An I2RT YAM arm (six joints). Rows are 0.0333 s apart.
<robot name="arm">
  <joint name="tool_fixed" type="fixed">
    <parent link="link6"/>
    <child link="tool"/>
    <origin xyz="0 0 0" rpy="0 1.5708 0"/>
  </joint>
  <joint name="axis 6" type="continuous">
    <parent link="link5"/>
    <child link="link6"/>
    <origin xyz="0.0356 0 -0.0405" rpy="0 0 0"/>
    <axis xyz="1 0 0"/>
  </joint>
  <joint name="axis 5" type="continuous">
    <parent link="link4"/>
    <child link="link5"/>
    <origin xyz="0.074 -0.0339 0.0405" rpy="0 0 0"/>
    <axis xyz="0 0 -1"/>
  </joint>
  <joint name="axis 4" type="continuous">
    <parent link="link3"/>
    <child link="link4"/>
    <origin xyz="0.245 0.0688 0.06" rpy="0 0 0"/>
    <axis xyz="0 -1 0"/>
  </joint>
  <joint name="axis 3" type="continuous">
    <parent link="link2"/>
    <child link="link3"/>
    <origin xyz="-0.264 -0.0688 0" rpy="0 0 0"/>
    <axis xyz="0 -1 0"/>
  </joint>
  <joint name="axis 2" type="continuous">
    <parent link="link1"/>
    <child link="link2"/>
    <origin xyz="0.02 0.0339 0.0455" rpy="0 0 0"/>
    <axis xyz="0 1 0"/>
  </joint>
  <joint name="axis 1" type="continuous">
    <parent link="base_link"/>
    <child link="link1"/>
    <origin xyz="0 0 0.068" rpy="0 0 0"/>
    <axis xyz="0 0 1"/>
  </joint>
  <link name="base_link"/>
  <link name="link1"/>
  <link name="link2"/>
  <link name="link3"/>
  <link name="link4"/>
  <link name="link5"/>
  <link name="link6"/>
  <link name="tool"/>
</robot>
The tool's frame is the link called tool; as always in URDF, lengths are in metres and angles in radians. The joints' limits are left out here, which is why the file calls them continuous.
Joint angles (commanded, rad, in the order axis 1, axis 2, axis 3, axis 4, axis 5, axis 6), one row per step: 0.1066 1.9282 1.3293 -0.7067 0.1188 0.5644; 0.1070 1.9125 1.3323 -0.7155 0.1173 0.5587; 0.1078 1.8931 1.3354 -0.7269 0.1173 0.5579; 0.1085 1.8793 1.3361 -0.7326 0.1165 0.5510; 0.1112 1.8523 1.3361 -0.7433 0.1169 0.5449; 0.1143 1.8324 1.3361 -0.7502 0.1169 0.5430; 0.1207 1.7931 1.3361 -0.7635 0.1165 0.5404; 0.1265 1.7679 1.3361 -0.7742 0.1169 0.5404; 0.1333 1.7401 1.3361 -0.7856 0.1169 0.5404; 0.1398 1.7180 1.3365 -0.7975 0.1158 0.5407; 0.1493 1.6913 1.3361 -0.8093 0.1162 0.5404; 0.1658 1.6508 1.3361 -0.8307 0.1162 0.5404; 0.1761 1.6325 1.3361 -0.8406 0.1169 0.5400
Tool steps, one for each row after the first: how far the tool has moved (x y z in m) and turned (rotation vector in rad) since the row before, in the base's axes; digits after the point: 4 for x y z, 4 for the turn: -0.0012 0.0001 0.0061 0.0009 -0.0092 0.0063; -0.0019 0.0001 0.0074 0.0010 -0.0110 0.0016; -0.0014 0.0001 0.0049 -0.0003 -0.0081 0.0075; -0.0033 0.0006 0.0091 -0.0005 -0.0157 0.0084; -0.0025 0.0009 0.0067 0.0009 -0.0128 0.0049; -0.0053 0.0017 0.0131 0.0025 -0.0256 0.0090; -0.0039 0.0016 0.0082 0.0014 -0.0144 0.0057; -0.0046 0.0018 0.0089 0.0021 -0.0163 0.0068; -0.0041 0.0018 0.0070 0.0026 -0.0104 0.0066; -0.0051 0.0026 0.0081 0.0016 -0.0144 0.0096; -0.0085 0.0044 0.0121 0.0030 -0.0189 0.0165; -0.0042 0.0028 0.0053 0.0006 -0.0084 0.0104
